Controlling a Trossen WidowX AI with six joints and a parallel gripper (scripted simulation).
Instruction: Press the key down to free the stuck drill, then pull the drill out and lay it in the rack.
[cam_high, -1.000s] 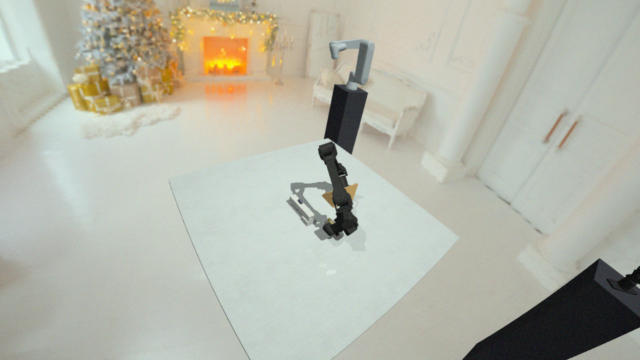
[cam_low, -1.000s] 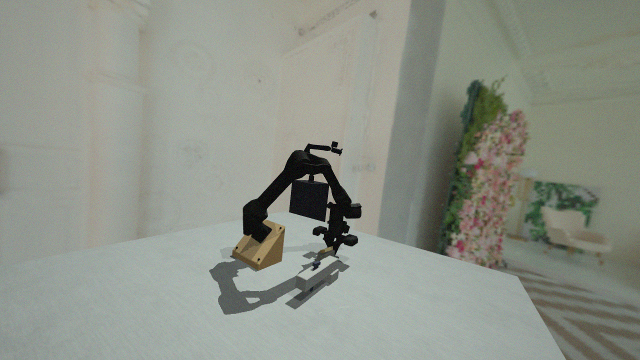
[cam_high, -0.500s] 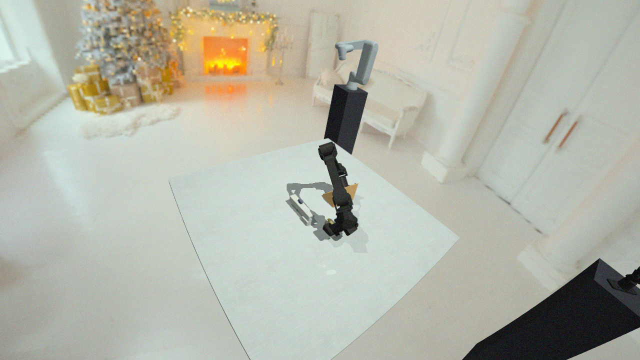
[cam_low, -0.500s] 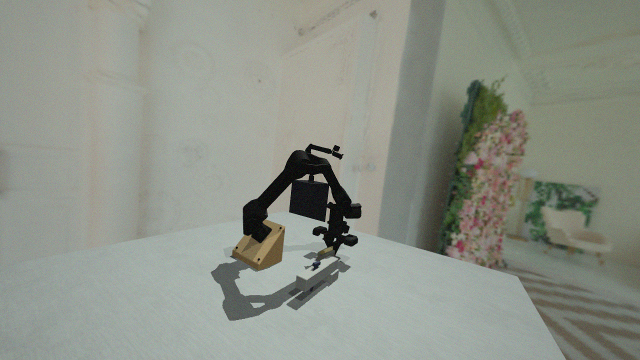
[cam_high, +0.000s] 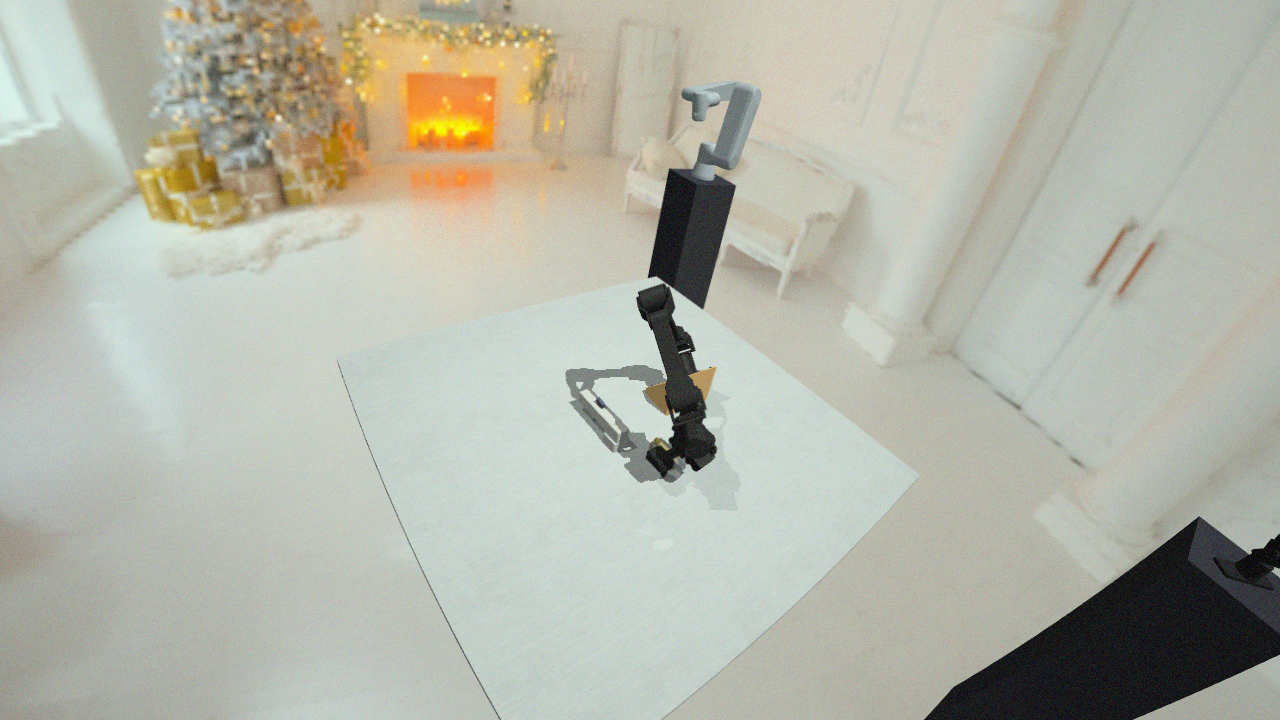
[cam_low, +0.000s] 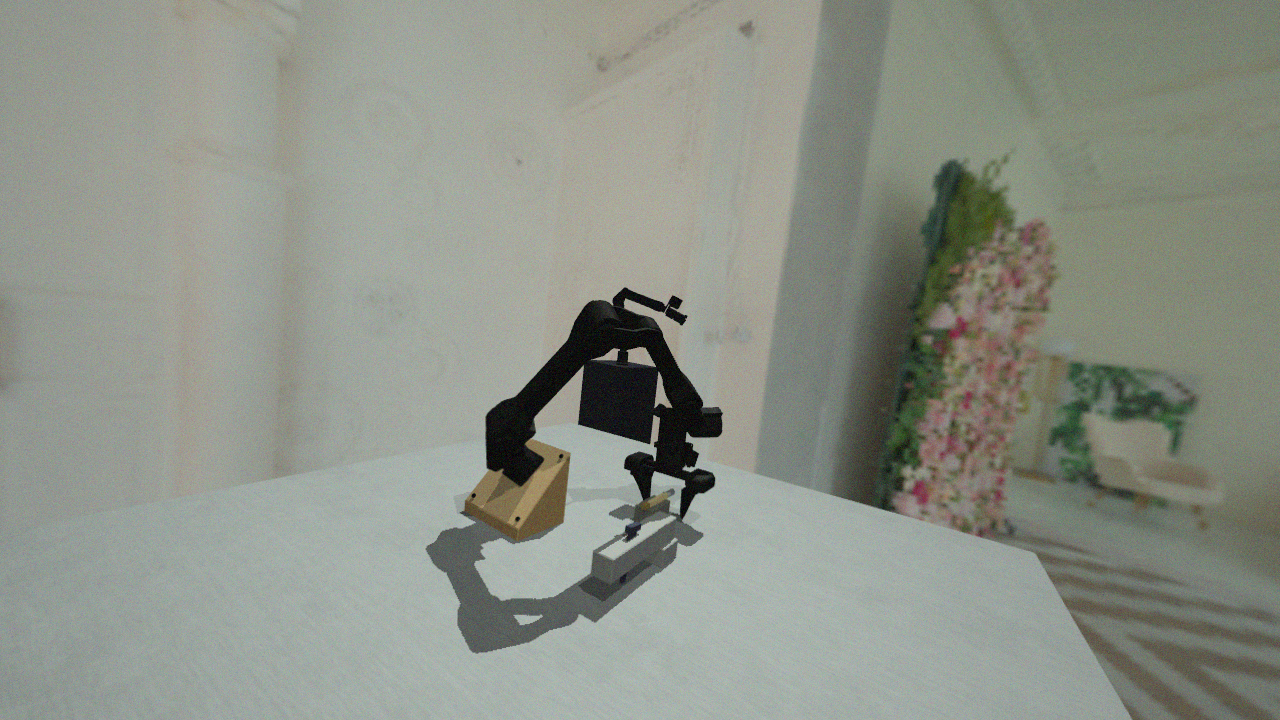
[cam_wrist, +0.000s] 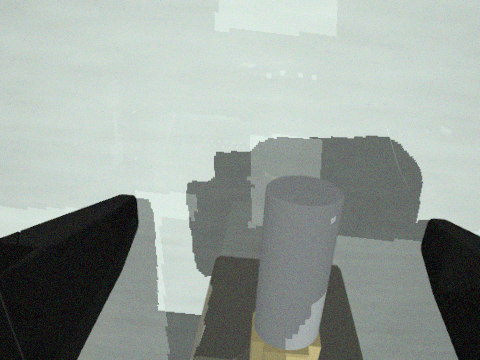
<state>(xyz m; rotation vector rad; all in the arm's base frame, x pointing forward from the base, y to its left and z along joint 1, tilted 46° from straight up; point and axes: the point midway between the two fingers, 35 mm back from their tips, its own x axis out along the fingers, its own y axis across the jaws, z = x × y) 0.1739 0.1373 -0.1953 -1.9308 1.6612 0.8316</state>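
Now: gripper tip 40 mm to the left of the drill, 30 mm below it and 10 mm short of it. From my gripper tip the other things lie so: dark blue key 230 mm to the right, 110 mm ahead, 40 mm above; then grey grooved rack 50 mm to the right, 10 mm ahead, 10 mm above; then grey housing 210 mm to the right, 110 mm ahead, 30 mm above.
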